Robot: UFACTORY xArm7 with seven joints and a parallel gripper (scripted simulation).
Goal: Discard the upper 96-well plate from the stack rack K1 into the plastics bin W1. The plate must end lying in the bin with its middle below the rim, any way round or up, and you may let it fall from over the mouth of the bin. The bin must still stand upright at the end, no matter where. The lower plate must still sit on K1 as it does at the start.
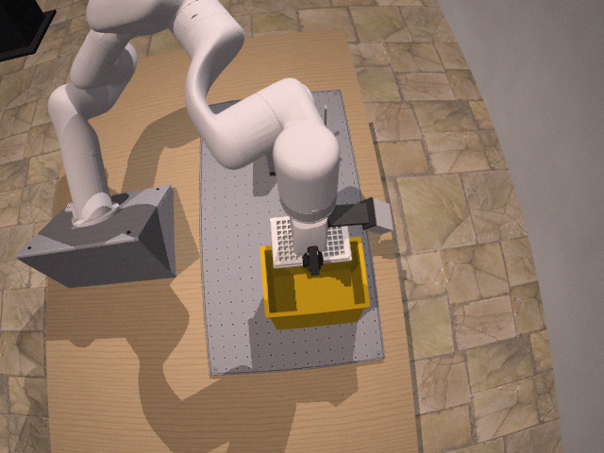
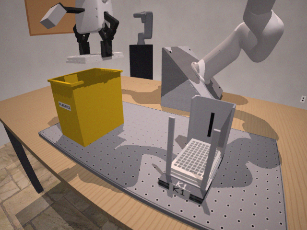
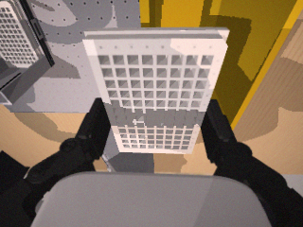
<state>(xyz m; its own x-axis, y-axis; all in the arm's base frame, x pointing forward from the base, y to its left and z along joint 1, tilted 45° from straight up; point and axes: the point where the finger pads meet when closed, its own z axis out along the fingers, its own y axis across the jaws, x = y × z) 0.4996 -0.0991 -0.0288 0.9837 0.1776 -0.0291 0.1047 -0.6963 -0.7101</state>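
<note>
The yellow plastics bin W1 lies 10 mm ahead of my hand, 50 mm to the right of it and 150 mm below it.
</note>
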